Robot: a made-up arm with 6 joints. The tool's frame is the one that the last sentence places. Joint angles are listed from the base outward.
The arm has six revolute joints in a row. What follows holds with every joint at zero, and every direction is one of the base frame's. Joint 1 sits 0.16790 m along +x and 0.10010 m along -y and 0.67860 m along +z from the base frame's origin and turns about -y. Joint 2 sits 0.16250 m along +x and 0.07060 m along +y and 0.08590 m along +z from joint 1 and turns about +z. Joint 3 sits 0.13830 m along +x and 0.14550 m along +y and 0.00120 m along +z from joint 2 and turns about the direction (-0.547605, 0.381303, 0.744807). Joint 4 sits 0.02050 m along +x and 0.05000 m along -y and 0.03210 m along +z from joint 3 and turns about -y. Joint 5 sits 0.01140 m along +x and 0.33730 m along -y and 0.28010 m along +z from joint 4 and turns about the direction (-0.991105, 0.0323, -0.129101). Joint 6 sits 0.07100 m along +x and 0.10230 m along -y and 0.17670 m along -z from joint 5 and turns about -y. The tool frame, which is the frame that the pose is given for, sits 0.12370 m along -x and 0.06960 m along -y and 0.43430 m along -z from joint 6; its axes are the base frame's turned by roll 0.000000, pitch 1.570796 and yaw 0.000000 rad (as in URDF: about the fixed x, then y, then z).
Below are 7 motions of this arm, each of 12 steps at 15 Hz.
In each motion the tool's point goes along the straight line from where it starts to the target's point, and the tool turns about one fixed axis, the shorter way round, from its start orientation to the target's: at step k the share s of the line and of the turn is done. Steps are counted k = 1, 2, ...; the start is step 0. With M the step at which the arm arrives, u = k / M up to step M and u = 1 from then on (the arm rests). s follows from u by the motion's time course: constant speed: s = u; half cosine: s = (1 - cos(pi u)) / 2; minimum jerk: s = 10 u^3 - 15 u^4 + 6 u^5.
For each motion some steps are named. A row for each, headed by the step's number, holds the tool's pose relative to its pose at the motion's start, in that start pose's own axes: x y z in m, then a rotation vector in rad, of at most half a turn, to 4 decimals.
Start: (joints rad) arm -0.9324 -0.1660 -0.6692 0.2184 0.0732 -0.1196
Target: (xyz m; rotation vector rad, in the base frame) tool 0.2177 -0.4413 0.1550 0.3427 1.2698 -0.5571
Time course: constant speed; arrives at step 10
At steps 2, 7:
2: 0.0002 0.0284 0.0779 -0.0241 -0.1504 0.0414
7: 0.0009 0.0995 0.2728 -0.0842 -0.5265 0.1450

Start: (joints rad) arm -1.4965 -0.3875 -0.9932 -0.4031 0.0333 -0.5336
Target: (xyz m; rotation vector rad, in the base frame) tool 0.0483 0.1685 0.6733 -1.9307 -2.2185 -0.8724
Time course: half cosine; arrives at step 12
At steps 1, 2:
1: -0.0013 0.0041 -0.0010 -0.0205 0.0103 0.0056
2: -0.0051 0.0161 -0.0039 -0.0808 0.0404 0.0221

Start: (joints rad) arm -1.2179 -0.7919 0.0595 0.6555 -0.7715 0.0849
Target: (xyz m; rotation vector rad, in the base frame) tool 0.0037 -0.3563 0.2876 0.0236 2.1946 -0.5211
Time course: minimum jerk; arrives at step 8
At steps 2, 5, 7, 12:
2: -0.0033 -0.0229 -0.0144 -0.0099 0.0276 -0.0509
5: -0.0229 -0.1603 -0.1006 -0.0693 0.1933 -0.3562
7: -0.0311 -0.2176 -0.1365 -0.0941 0.2624 -0.4836
12: -0.0316 -0.2212 -0.1388 -0.0956 0.2667 -0.4915

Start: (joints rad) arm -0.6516 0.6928 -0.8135 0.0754 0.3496 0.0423
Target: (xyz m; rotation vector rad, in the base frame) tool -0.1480 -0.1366 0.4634 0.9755 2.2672 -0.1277
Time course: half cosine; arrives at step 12
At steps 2, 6, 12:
2: -0.0098 0.0170 -0.0250 0.0325 0.0251 0.0276
6: -0.0733 0.1271 -0.1866 0.2426 0.1872 0.2061
12: -0.1467 0.2541 -0.3732 0.4852 0.3743 0.4123

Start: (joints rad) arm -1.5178 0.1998 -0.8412 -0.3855 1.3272 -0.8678
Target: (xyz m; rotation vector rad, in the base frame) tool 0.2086 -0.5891 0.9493 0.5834 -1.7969 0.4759
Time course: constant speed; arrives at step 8
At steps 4, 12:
4: -0.0216 0.0021 0.0447 -0.0968 0.0008 -0.0655
12: -0.0432 0.0043 0.0895 -0.1937 0.0016 -0.1309

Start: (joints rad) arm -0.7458 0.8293 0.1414 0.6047 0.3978 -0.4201
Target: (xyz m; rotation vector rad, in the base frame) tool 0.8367 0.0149 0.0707 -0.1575 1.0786 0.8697
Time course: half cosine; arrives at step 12
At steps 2, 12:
2: -0.0034 0.0079 0.0275 -0.0022 -0.0617 0.0120
12: -0.0508 0.1186 0.4112 -0.0331 -0.9218 0.1786

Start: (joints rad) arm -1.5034 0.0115 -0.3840 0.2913 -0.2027 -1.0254
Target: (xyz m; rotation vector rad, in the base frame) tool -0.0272 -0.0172 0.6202 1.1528 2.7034 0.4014
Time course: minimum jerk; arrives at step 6
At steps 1, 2, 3, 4, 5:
1: 0.0017 0.0079 0.0054 -0.0177 -0.0191 0.0106
2: 0.0102 0.0467 0.0322 -0.1045 -0.1130 0.0626
3: 0.0244 0.1113 0.0767 -0.2490 -0.2692 0.1492
4: 0.0385 0.1759 0.1212 -0.3935 -0.4253 0.2359
5: 0.0470 0.2147 0.1479 -0.4804 -0.5192 0.2879

